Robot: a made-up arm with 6 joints.
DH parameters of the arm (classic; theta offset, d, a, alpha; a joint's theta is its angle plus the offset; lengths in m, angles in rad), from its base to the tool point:
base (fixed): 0 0 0 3.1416
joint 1: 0 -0.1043 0.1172 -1.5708
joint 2: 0 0.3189 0.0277 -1.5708
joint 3: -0.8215 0 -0.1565 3.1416
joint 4: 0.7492 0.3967 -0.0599 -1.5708
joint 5: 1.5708 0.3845 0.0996 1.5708
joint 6: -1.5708 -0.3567 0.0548 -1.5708
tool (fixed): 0 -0.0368 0 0
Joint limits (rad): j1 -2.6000..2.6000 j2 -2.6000..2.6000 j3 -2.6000..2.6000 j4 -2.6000..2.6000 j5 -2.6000..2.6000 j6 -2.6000..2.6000
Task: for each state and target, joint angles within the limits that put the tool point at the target. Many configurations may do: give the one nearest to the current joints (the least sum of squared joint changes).
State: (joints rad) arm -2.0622 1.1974 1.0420 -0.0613 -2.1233 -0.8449
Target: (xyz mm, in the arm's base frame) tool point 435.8 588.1 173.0
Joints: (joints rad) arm -2.1626 1.2584 1.1588 -0.6521 -2.0661 -0.6533
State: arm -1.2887 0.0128 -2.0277 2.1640 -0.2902 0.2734
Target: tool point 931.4 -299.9 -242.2
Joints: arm -0.7043 0.3557 -2.2389 1.4389 0.3678 0.0537
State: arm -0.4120 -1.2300 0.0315 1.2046 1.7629 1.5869
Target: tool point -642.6 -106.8 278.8
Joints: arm -0.4414 -1.6295 0.2006 1.1403 1.5668 1.5377
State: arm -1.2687 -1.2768 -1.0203 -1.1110 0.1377 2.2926
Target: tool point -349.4 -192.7 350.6
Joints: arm -1.2133 -1.2973 -1.0021 -1.0541 0.2825 2.3160
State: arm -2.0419 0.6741 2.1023 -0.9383 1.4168 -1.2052
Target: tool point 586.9 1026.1 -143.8
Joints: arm -1.8342 0.8829 2.0721 -0.6719 1.1925 -1.3257
